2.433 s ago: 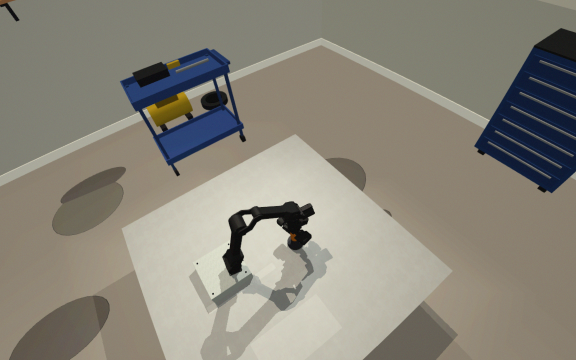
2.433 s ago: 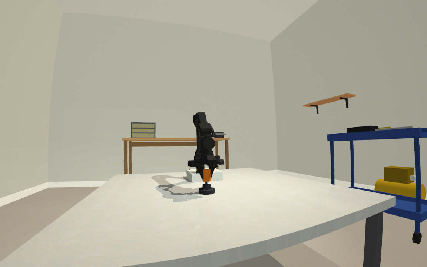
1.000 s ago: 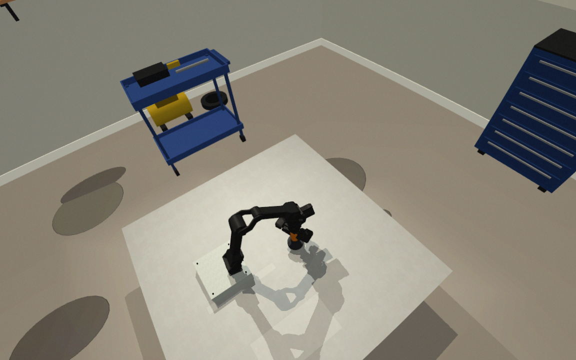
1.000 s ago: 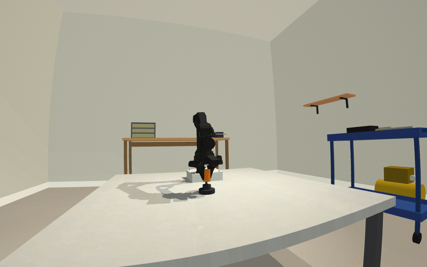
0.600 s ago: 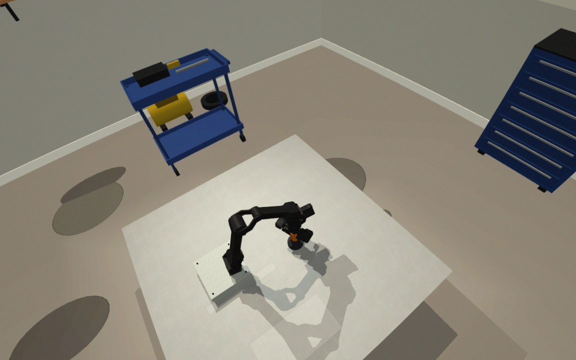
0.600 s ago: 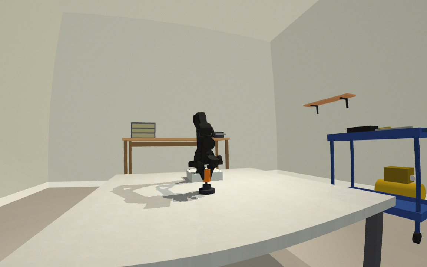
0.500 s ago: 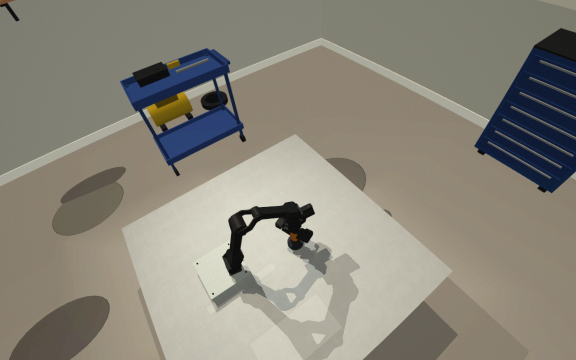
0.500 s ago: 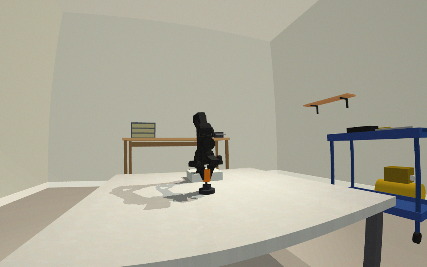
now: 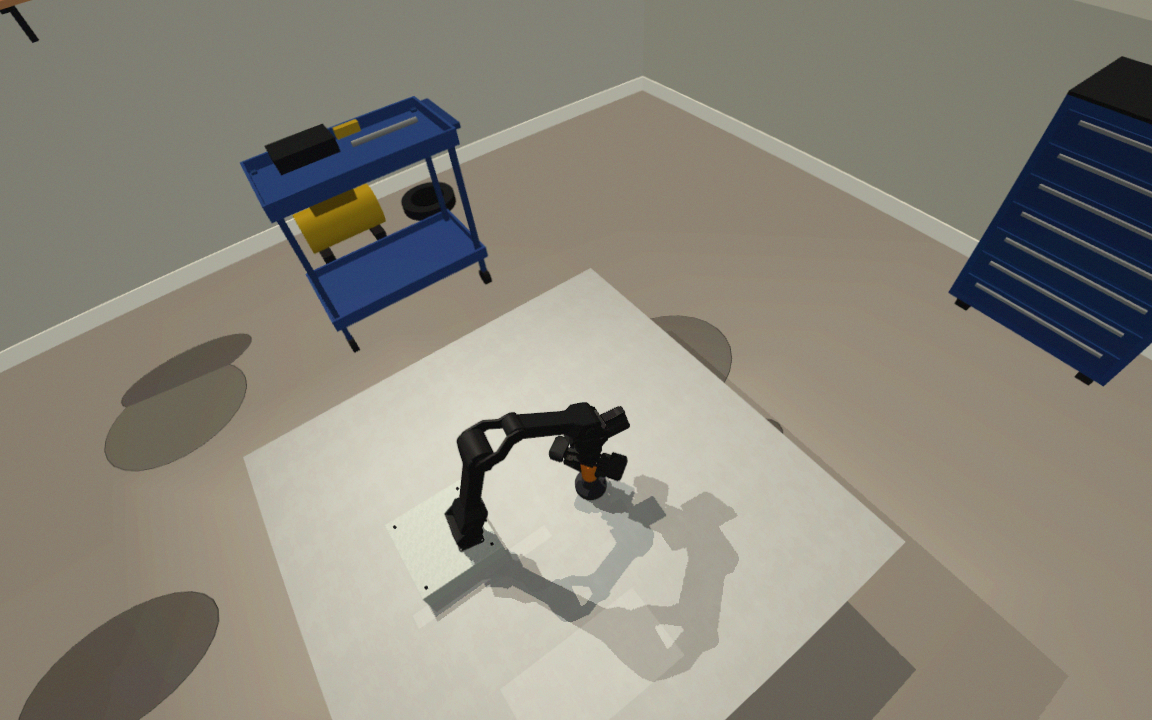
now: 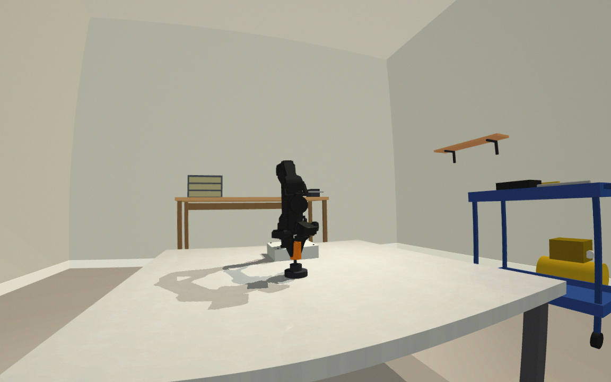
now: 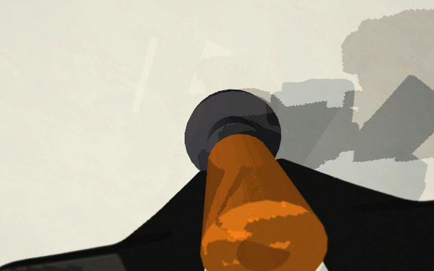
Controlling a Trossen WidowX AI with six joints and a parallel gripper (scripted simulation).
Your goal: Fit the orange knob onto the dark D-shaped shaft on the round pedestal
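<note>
My gripper tip is 2 cm below the orange knob. From my gripper tip the other things lie so: dark round pedestal (4 cm below).
</note>
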